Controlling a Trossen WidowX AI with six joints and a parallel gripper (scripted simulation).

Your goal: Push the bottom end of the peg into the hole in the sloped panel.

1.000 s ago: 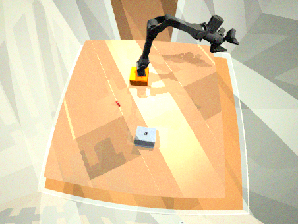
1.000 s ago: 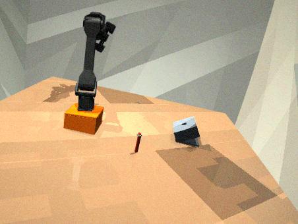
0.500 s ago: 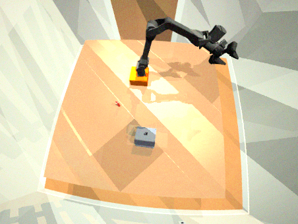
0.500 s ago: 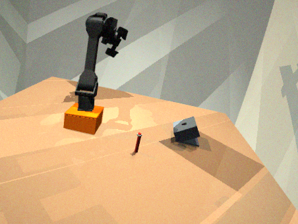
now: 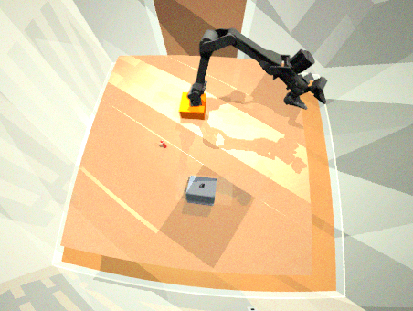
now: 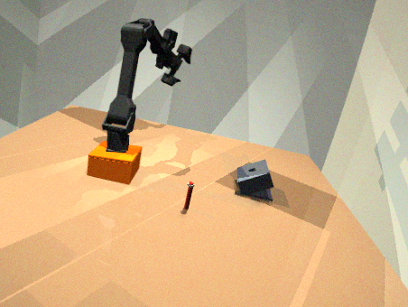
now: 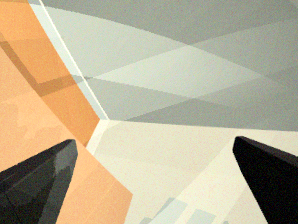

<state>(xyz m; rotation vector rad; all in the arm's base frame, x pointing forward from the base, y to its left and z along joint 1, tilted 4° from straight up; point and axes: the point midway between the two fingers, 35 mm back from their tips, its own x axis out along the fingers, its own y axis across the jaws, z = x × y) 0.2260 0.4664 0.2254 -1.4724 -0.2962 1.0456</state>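
Now: the dark red peg 1 cm behind my gripper tip, 69 cm to the right of it and 24 cm below it. The rest, counted from my gripper tip: grey sloped panel 25 cm ahead, 51 cm to the right, 25 cm below.
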